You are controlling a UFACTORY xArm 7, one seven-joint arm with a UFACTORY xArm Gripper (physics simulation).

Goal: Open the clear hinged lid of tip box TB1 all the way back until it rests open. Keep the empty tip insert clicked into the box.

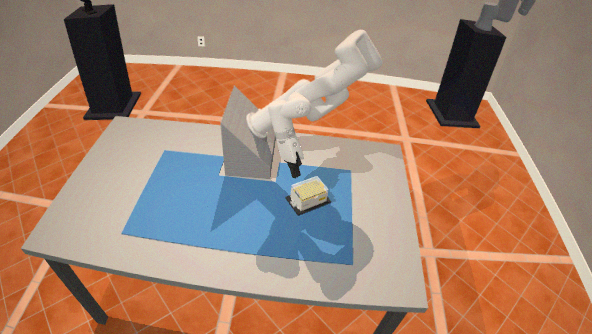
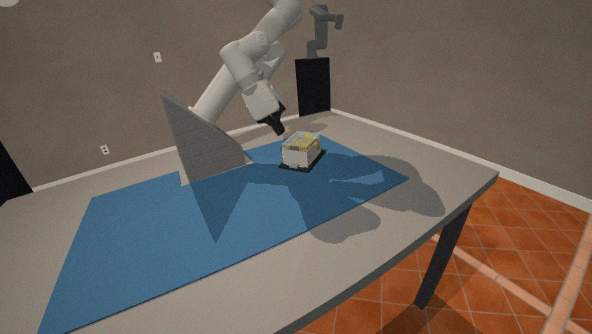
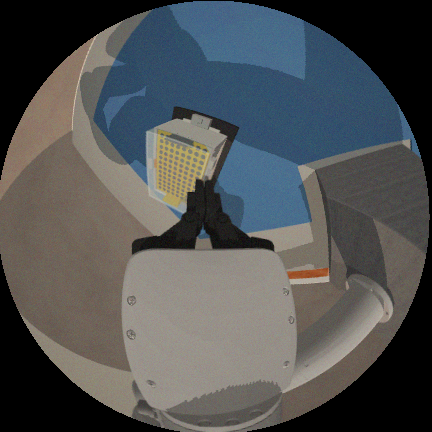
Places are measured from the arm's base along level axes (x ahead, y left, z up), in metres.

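Pixels of known places: gripper, fingertip midpoint: (image 1: 296,176) (image 2: 281,133) (image 3: 202,190); arm's base at its link origin: (image 1: 256,125) (image 2: 202,117) (image 3: 369,296).
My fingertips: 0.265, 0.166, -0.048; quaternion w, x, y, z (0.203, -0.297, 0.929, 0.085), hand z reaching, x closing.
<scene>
Ahead of a thing's pixels: the offset from my fingertips to its top centre, as dx, dy, dz. "spot": to the spot under its first point. Level surfaces: height alone.
Tip box TB1 @[+0.033, +0.052, -0.024] (image 1: 311,202) (image 2: 298,159) (image 3: 199,131) is a small white box on a black base plate @[spot: +0.105, +0.016, -0.093] (image 1: 300,212) (image 3: 231,134). The yellow tip insert @[+0.033, +0.052, -0.026] (image 1: 310,191) (image 2: 303,145) (image 3: 179,167) with its grid of holes sits in the top of the box. The clear lid @[spot: +0.023, +0.019, -0.024] (image 2: 291,140) (image 3: 151,167) shows over the insert and looks closed; its exact angle is hard to tell. My gripper (image 1: 296,176) (image 2: 280,134) (image 3: 202,190) is shut and empty. Its black fingertips are above and beside the box, on the side toward the arm's mount, and look apart from it.
The box and its base are on a blue mat @[dz -0.101] (image 1: 190,200) (image 2: 150,260) on the grey table @[dz -0.104] (image 1: 75,215) (image 2: 240,305). The grey wedge-shaped arm mount (image 1: 245,150) (image 2: 200,150) (image 3: 380,175) stands beside them. Black pedestals (image 1: 97,60) (image 1: 467,72) stand beyond the table.
</scene>
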